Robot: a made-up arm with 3 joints.
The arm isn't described. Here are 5 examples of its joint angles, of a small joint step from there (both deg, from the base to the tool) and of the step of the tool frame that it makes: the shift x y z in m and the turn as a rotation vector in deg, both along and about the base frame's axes.
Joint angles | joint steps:
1: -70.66 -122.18 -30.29 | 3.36 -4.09 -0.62
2: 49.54 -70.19 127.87 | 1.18 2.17 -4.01
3: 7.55 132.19 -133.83 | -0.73 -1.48 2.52
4: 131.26 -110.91 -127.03 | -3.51 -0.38 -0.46
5: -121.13 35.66 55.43 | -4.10 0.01 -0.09
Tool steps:
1: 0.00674 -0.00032 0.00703 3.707 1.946 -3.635
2: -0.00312 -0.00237 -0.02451 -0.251 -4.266 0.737
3: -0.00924 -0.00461 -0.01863 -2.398 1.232 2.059
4: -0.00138 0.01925 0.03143 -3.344 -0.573 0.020
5: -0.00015 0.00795 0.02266 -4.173 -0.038 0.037
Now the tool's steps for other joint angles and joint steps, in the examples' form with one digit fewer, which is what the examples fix.
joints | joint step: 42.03 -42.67 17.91 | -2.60 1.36 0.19
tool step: 0.0028 0.0022 -0.0066 -2.46 -0.95 -0.98
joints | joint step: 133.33 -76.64 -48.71 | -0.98 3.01 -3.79
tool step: 0.0047 -0.0158 0.0158 -1.95 -0.64 -4.70
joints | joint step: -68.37 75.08 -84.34 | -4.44 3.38 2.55
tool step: 0.0012 -0.0355 -0.0007 -3.85 1.22 4.01
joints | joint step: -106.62 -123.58 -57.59 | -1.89 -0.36 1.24
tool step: -0.0018 -0.0054 0.0048 -2.58 -1.09 -0.03
